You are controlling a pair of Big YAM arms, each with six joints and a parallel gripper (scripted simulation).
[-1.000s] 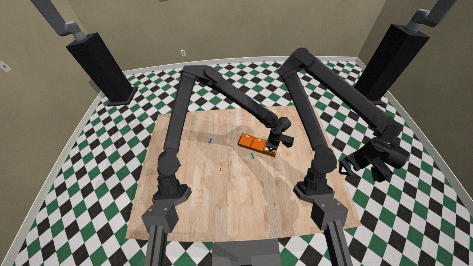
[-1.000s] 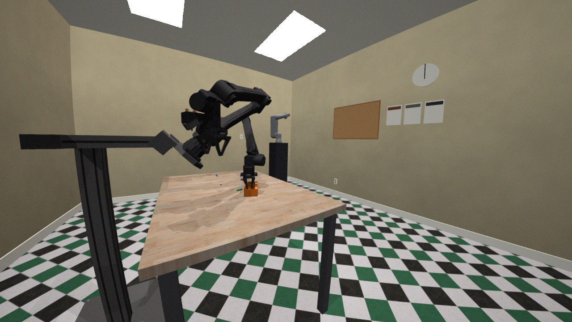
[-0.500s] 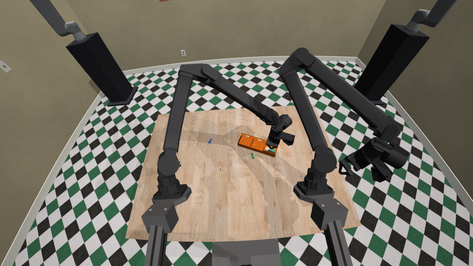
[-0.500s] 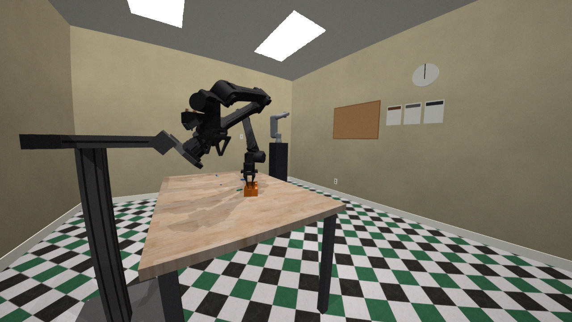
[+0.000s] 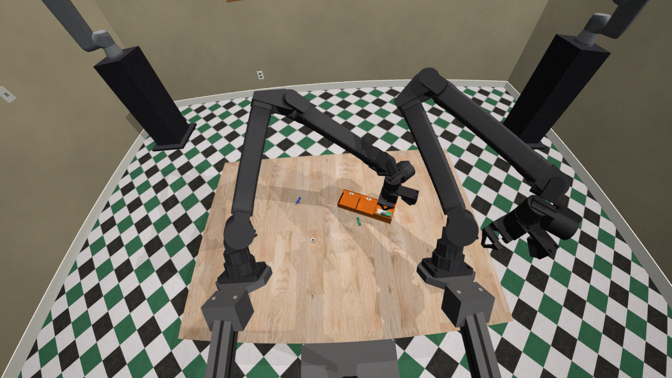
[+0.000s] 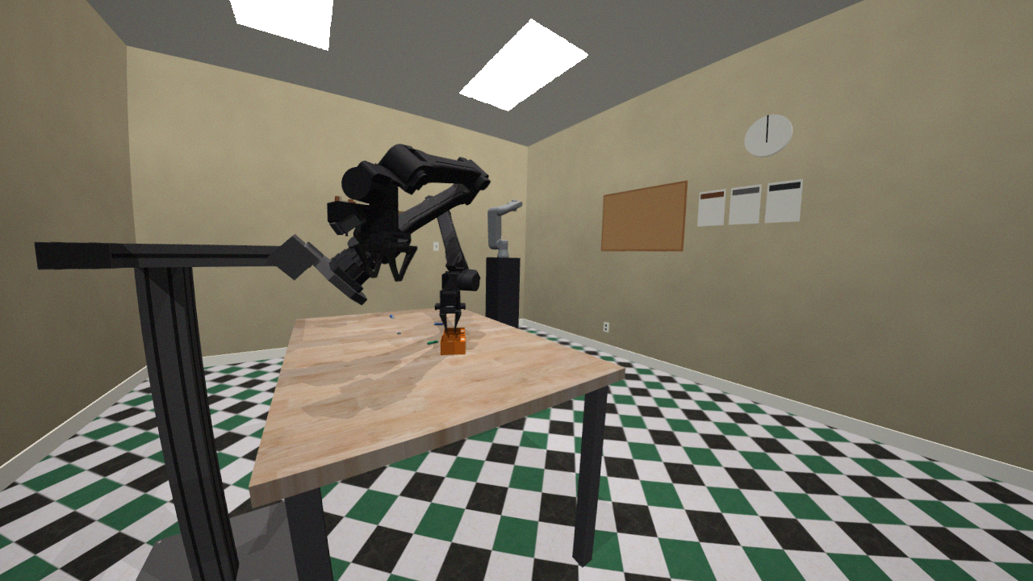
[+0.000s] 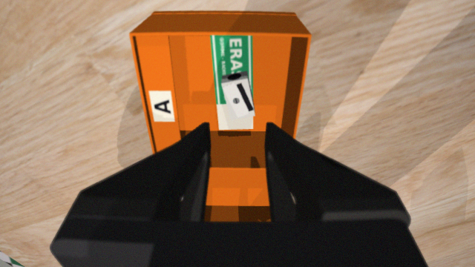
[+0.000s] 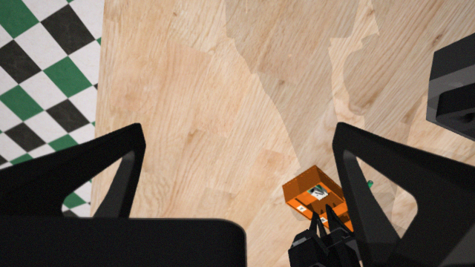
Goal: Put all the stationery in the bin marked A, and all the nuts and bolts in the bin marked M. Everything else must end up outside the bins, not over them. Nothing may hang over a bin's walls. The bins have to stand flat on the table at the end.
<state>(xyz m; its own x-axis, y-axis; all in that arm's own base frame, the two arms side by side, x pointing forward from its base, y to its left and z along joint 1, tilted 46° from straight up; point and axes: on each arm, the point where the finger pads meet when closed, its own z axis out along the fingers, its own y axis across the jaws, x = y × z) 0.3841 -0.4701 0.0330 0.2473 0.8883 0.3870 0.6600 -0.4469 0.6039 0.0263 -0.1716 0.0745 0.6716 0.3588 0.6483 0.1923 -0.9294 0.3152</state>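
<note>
Right now my left hand is 5 cm above the pencil sharpener. Also, from my left hand: hex nut: 31 cm to the left, 11 cm behind, 7 cm below; eraser: 6 cm below; green cylinder: 11 cm to the left, 7 cm below, 3 cm behind.
</note>
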